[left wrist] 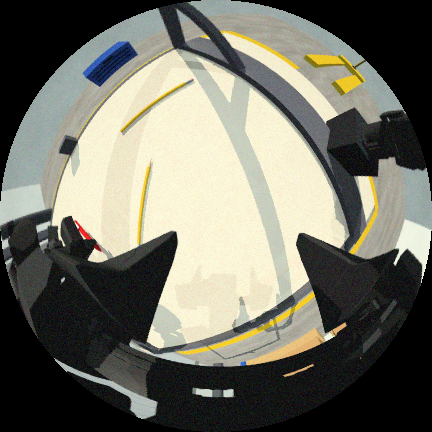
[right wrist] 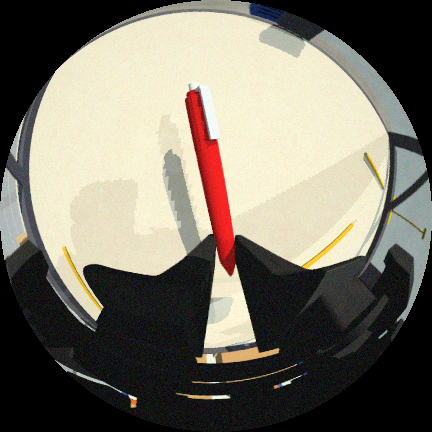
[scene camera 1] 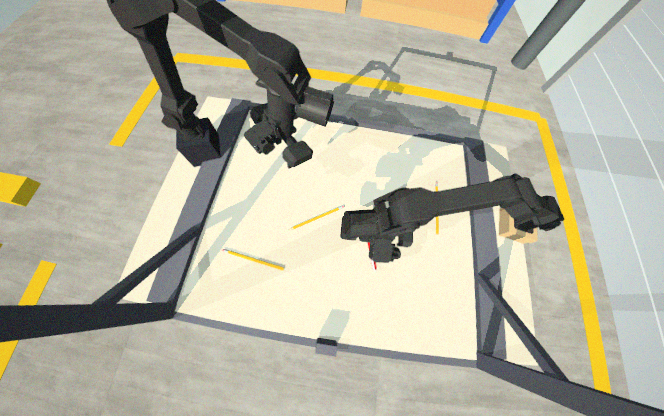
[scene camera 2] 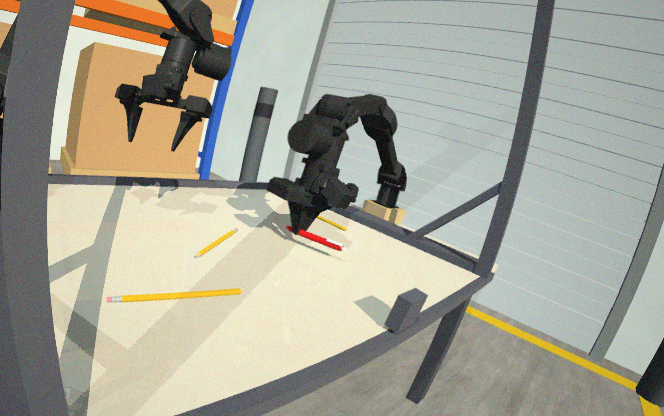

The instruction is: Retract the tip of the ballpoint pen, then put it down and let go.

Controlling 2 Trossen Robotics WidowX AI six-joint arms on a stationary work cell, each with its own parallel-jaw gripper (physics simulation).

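The red ballpoint pen has a white clip and a white button at its far end. My right gripper is shut on the pen near its pointed end and holds it a little above the table, with its shadow apart from it. The button end points away from the fingers. No writing tip can be made out at the red pointed end in the right wrist view. My left gripper is open and empty, high above the table's far left part.
Three yellow pencils lie on the table: one pencil in the middle, one at the left, one at the right. A dark block stands at the front edge.
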